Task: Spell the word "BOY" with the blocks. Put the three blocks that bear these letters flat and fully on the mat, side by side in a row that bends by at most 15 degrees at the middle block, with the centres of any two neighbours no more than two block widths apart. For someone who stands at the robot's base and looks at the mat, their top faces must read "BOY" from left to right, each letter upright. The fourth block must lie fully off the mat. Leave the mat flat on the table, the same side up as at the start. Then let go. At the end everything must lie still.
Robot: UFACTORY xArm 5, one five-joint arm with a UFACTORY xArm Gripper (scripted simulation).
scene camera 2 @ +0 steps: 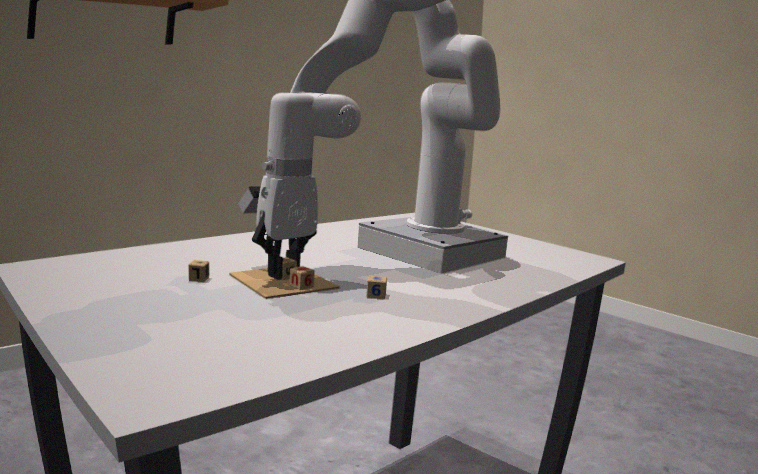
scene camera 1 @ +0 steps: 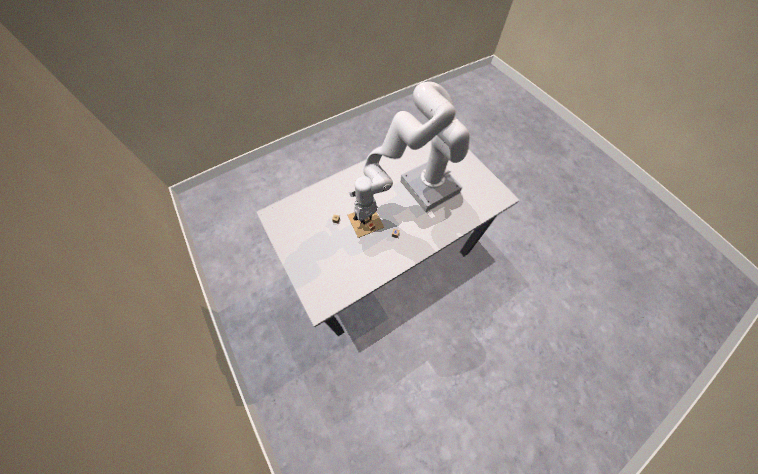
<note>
In view: the gripper (scene camera 2: pixel 283 276) and a tan mat (scene camera 2: pixel 258 280).
</note>
